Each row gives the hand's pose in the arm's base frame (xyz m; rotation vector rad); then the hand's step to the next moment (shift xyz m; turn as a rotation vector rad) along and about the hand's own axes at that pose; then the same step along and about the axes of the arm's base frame.
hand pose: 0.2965 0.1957 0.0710 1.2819 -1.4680 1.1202
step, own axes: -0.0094 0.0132 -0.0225 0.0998 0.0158 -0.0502
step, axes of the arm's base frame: -0.0112 0.0248 -0.0052 -0.0231 0.0283 0.1068
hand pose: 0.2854 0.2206 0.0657 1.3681 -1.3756 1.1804
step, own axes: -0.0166 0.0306 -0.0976 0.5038 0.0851 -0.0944
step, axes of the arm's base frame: -0.0348 0.0976 0.0015 -0.1137 -0.0132 0.5068
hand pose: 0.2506 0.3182 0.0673 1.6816 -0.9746 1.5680
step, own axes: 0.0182 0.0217 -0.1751 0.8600 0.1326 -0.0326
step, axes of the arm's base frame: -0.1103 0.1349 0.0331 -0.1157 -0.1245 0.8540
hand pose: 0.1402 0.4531 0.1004 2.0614 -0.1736 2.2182
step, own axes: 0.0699 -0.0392 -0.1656 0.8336 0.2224 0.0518
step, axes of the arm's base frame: -0.1621 0.0648 0.0581 -0.0447 -0.2264 0.8329
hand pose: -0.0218 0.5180 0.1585 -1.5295 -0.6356 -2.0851
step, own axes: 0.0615 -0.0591 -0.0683 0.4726 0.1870 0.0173
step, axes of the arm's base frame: -0.1034 -0.0023 0.0353 0.0034 -0.1833 0.4743
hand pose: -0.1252 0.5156 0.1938 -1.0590 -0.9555 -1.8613
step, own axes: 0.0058 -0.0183 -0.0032 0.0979 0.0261 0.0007
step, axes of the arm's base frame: -0.0192 0.0034 -0.0001 -0.0113 -0.0352 0.0943
